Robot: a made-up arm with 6 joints. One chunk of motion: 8 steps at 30 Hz.
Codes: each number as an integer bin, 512 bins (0 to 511) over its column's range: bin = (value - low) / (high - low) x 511, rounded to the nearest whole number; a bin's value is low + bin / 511 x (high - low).
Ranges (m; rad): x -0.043..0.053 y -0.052..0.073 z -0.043..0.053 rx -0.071..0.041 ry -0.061..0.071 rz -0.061..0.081
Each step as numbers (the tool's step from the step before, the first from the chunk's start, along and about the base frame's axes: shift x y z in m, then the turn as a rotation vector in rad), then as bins.
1 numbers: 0.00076 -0.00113 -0.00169 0.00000 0.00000 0.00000
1 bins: 233 208 220 324 236 220
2 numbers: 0.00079 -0.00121 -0.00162 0.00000 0.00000 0.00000
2 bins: 233 208 220 324 236 220
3 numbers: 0.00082 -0.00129 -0.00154 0.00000 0.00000 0.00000
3 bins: 233 207 221 324 236 220
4 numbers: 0.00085 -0.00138 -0.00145 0.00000 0.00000 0.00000
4 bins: 233 207 221 324 236 220
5 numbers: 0.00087 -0.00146 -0.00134 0.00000 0.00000 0.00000
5 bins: 234 207 222 324 236 220
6 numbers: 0.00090 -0.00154 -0.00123 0.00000 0.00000 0.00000
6 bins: 234 206 222 324 236 220
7 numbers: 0.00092 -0.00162 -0.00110 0.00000 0.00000 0.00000
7 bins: 234 206 223 324 236 220
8 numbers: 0.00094 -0.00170 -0.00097 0.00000 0.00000 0.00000
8 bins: 234 206 224 324 236 220
